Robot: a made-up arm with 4 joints. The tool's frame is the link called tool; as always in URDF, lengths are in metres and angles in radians. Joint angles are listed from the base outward. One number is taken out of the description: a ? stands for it. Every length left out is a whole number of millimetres.
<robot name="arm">
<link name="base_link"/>
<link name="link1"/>
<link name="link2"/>
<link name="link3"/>
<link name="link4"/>
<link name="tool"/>
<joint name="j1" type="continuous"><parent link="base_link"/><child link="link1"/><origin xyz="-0.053 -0.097 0.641" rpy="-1.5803 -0.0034 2.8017"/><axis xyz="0 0 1"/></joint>
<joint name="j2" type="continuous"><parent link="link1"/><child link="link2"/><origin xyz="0.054 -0.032 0" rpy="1.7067 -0.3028 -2.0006"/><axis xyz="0 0 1"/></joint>
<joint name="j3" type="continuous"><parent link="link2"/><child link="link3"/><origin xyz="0.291 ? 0" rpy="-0.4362 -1.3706 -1.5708"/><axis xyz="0 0 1"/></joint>
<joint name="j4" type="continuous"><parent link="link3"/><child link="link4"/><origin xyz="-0.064 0.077 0" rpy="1.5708 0 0.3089"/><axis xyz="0 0 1"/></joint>
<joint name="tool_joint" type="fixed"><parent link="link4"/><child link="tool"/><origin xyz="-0.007 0.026 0" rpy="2.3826 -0.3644 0.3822"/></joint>
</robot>
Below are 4 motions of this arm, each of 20 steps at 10 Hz.
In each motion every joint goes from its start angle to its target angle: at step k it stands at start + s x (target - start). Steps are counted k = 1, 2, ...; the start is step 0. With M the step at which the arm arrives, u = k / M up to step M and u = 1 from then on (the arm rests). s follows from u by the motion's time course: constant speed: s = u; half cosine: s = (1 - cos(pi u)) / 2; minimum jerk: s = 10 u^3 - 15 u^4 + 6 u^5.
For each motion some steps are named. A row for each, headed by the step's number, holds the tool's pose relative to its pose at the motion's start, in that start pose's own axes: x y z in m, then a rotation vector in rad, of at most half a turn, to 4 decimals.
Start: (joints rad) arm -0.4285 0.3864 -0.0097 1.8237
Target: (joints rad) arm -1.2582 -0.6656 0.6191 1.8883
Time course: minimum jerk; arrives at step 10
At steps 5, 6, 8, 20:
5: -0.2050 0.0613 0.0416 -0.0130 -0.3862 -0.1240
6: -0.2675 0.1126 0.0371 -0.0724 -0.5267 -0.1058
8: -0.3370 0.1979 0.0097 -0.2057 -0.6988 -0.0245
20: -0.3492 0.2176 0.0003 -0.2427 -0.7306 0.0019

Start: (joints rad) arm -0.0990 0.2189 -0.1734 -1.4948
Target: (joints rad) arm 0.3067 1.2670 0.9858 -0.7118
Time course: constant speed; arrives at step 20
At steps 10, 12, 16, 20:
10: -0.0359 0.2248 -0.1407 -0.1938 -0.1954 -1.0655
12: -0.0195 0.2649 -0.1760 -0.1868 -0.2555 -1.2835
16: 0.0356 0.3314 -0.2466 -0.1229 -0.3990 -1.7130
20: 0.1152 0.3749 -0.3099 0.0122 -0.5724 -2.1239

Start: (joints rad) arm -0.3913 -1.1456 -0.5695 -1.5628
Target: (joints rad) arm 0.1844 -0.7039 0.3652 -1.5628
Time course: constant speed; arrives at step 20
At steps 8, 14, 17, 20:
8: -0.0022 0.1371 0.0086 -0.2930 0.0181 -0.4558
14: 0.0316 0.2405 0.0092 -0.5392 0.0904 -0.7919
17: 0.0594 0.2883 0.0062 -0.6703 0.1449 -0.9551
20: 0.0935 0.3317 0.0003 -0.8068 0.2112 -1.1136

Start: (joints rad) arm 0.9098 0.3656 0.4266 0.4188
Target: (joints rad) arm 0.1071 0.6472 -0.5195 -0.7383
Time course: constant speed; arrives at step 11
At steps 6, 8, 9, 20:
6: 0.1066 0.0240 -0.0024 -0.3584 0.4822 0.7439
8: 0.1352 0.0355 -0.0249 -0.3232 0.6568 1.0232
9: 0.1461 0.0411 -0.0395 -0.2723 0.7430 1.1591
20: 0.1593 0.0512 -0.0731 -0.1021 0.9079 1.4102

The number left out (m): 0.185
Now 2 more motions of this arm.
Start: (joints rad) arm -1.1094 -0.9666 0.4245 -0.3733
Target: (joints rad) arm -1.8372 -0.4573 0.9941 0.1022
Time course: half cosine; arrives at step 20
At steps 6, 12, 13, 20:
6: 0.0223 0.0079 -0.0815 0.2197 -0.0105 -0.0704
12: 0.0661 0.0802 -0.2349 0.7049 0.1095 -0.2078
13: 0.0710 0.0975 -0.2551 0.7803 0.1468 -0.2279
20: 0.0813 0.1714 -0.3164 1.0456 0.3295 -0.2995

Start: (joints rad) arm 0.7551 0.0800 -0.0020 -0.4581
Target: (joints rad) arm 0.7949 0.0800 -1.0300 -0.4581
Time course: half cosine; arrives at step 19
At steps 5, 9, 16, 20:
5: 0.0115 -0.0066 0.0062 0.0094 0.1131 0.1125
9: 0.0358 -0.0147 0.0135 0.0269 0.3220 0.3193
16: 0.0783 -0.0156 0.0127 0.0563 0.6615 0.6521
20: 0.0835 -0.0146 0.0115 0.0601 0.7041 0.6937

